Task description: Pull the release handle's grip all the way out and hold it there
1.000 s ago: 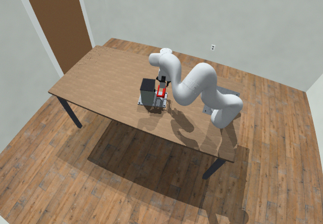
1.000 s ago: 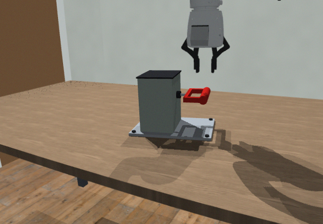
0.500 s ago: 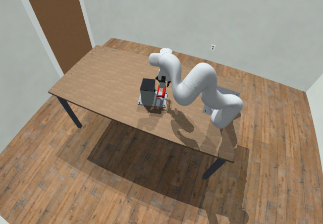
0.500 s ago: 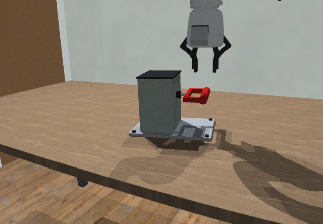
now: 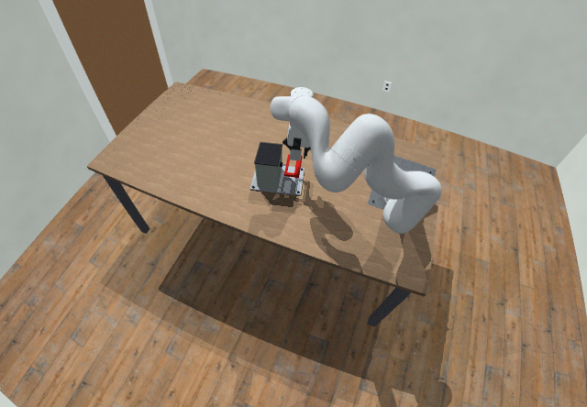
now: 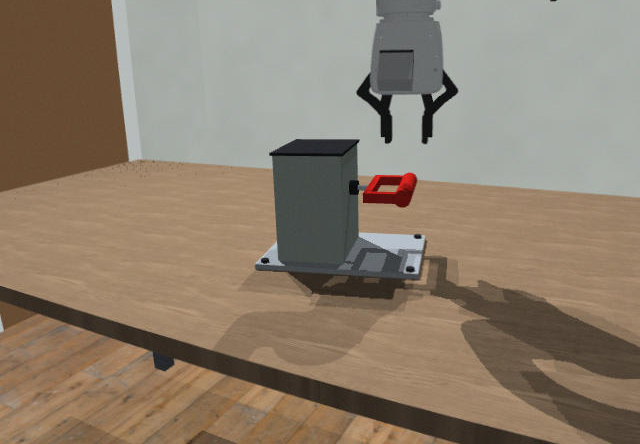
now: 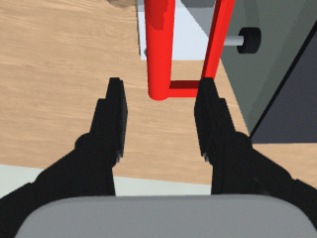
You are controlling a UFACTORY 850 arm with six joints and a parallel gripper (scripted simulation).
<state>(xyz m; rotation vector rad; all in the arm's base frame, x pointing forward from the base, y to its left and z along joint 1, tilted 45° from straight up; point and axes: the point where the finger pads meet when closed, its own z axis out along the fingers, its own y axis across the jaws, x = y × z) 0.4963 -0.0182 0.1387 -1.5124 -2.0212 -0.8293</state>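
The grey baseplate lies 90 mm ahead of my hand, 30 mm to the left of it and 190 mm below it.
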